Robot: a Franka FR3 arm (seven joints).
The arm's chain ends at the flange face. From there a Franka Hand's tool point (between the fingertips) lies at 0.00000 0.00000 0.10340 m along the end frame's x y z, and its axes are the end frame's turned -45 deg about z.
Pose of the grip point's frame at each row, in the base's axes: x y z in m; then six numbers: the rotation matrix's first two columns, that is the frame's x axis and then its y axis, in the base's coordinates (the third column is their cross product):
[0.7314, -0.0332, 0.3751, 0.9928, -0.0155, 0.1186, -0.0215, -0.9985, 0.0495]
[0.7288, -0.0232, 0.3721, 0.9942, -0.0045, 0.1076, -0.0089, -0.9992, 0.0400]
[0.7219, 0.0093, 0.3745, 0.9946, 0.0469, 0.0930, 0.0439, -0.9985, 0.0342]
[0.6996, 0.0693, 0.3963, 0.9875, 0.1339, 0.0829, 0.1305, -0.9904, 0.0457]
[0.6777, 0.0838, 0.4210, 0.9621, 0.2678, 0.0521, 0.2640, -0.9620, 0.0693]
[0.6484, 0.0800, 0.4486, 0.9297, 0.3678, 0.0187, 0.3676, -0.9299, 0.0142]
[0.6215, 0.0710, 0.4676, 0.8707, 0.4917, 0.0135, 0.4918, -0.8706, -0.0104]
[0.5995, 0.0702, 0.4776, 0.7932, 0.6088, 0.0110, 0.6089, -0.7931, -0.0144]
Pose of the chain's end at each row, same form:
[0.7192, -0.0279, 0.4776, 0.6868, -0.7170, 0.1189, -0.7172, -0.6951, -0.0489]
[0.7177, -0.0190, 0.4748, 0.6967, -0.7097, 0.1044, -0.7093, -0.7034, -0.0478]
[0.7121, 0.0124, 0.4774, 0.7343, -0.6729, 0.0899, -0.6722, -0.7392, -0.0416]
[0.6905, 0.0728, 0.4992, 0.7905, -0.6056, 0.0909, -0.6060, -0.7950, -0.0263]
[0.6706, 0.0893, 0.5240, 0.8670, -0.4909, 0.0858, -0.4936, -0.8696, 0.0122]
[0.6461, 0.0807, 0.5520, 0.9173, -0.3975, 0.0233, -0.3975, -0.9176, -0.0032]
[0.6208, 0.0694, 0.5710, 0.9634, -0.2679, 0.0022, -0.2679, -0.9633, -0.0169]
[0.5995, 0.0683, 0.5810, 0.9914, -0.1303, -0.0024, -0.1303, -0.9913, -0.0180]

